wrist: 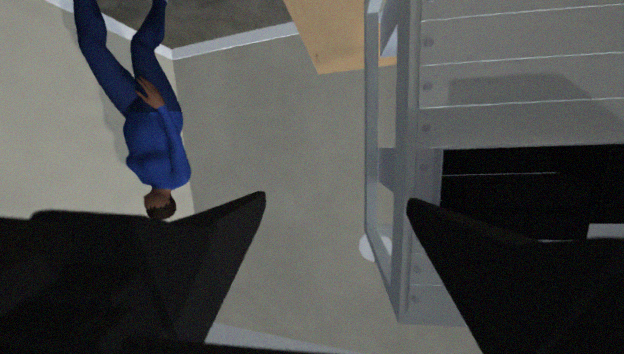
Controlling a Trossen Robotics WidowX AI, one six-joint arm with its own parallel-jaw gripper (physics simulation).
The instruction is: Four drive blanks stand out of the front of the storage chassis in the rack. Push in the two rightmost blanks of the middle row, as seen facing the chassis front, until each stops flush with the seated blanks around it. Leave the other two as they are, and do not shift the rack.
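Places are measured from the arm's base along level axes (x ahead, y left, z up), in centimetres.
Pixels of known places: gripper, fingertip midpoint: (335, 201).
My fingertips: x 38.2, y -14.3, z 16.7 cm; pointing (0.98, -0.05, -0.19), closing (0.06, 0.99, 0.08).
Observation:
Behind a point stands the place of what it marks.
My gripper (335, 201) @(x 38.2, y -14.3, z 16.7 cm) is open, with nothing between its two dark fingers. Grey wall shows beyond the gap. The rack (407, 100) @(x 49.6, y -5.7, z 8.4 cm) stands at the right of the wrist view, which appears upside down, and the right fingertip overlaps its upright post in the picture. Flat grey panels with screws fill part of the rack, beside a dark opening (500, 195) @(x 44.3, y 0.6, z 18.2 cm). A small light grey piece (605, 231) @(x 49.0, y 16.9, z 24.1 cm) shows at the right edge, partly hidden by the right finger; I cannot tell what it is. The storage chassis front and the four drive blanks cannot be made out.
A person in blue (155, 145) appears upside down at the left, by the walls. An orange-tan wooden surface (340, 40) @(x 93.4, y -10.4, z -22.1 cm) shows at the top, beside the rack's outer side frame (371, 125) @(x 74.6, y -4.3, z 8.2 cm). A pale round object (367, 247) shows behind that frame. Dark floor (225, 20) shows at the top.

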